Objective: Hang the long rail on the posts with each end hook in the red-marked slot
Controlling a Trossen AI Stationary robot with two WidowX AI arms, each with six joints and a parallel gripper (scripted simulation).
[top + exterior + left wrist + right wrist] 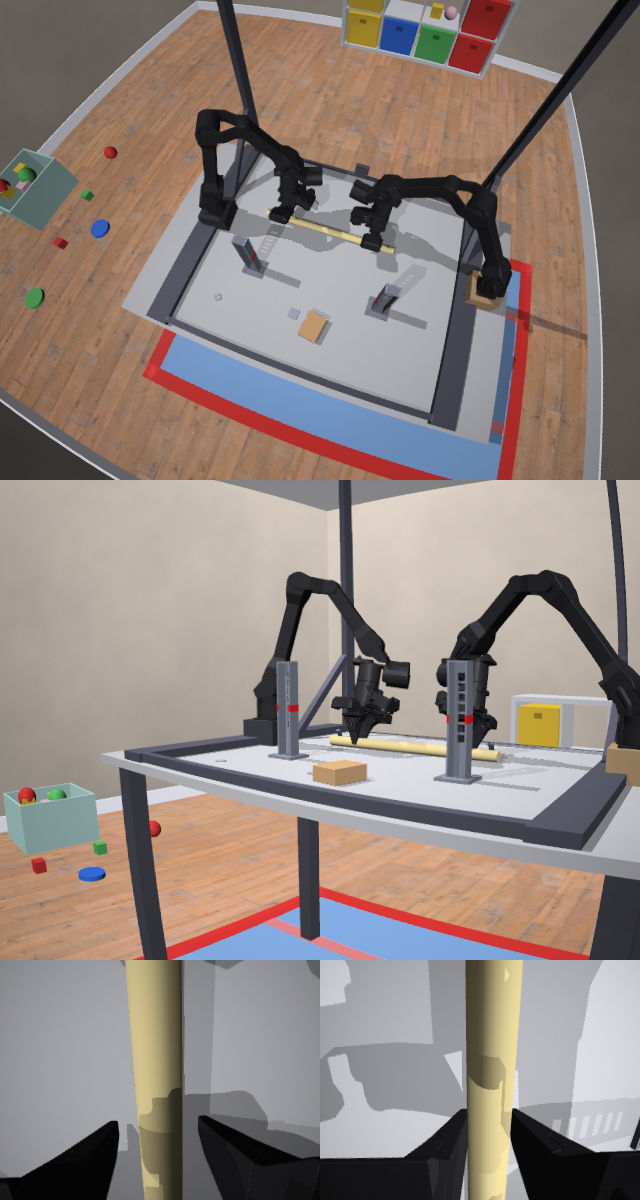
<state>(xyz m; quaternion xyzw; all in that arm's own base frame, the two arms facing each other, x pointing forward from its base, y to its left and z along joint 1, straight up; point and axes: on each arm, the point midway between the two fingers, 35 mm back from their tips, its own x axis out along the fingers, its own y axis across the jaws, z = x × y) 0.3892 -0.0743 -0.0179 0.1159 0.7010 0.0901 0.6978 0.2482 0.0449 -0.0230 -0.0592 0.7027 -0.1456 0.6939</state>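
Now: the long pale yellow rail 10 mm ahead of my left hand, 150 mm to the right of it and 20 mm below it. From my left hand the other things lie so: tan box 330 mm ahead, 100 mm to the right, 30 mm below.
Right now my right hand is 10 mm short of the long pale yellow rail, 150 mm to the right of it and 10 mm above it. The rest, counted from my right hand: tan box (340 mm ahead, 200 mm to the left, 30 mm below).
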